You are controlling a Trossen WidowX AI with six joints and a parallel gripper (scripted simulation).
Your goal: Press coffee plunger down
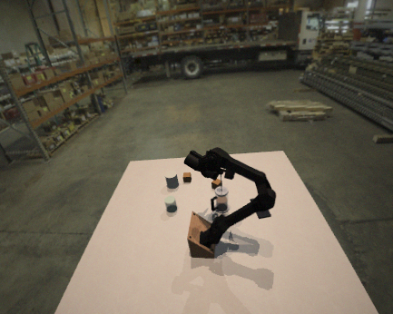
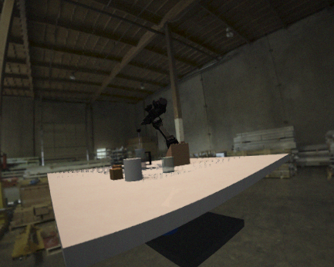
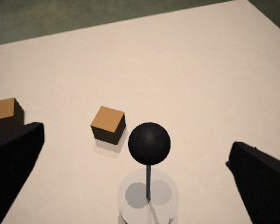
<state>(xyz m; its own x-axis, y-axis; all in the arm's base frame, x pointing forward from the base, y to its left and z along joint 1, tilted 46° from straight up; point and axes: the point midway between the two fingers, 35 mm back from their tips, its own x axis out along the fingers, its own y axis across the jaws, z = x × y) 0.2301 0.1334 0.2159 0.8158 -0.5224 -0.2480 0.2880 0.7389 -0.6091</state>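
The glass coffee press lies 19 cm below my gripper tip and 1 cm ahead of it.
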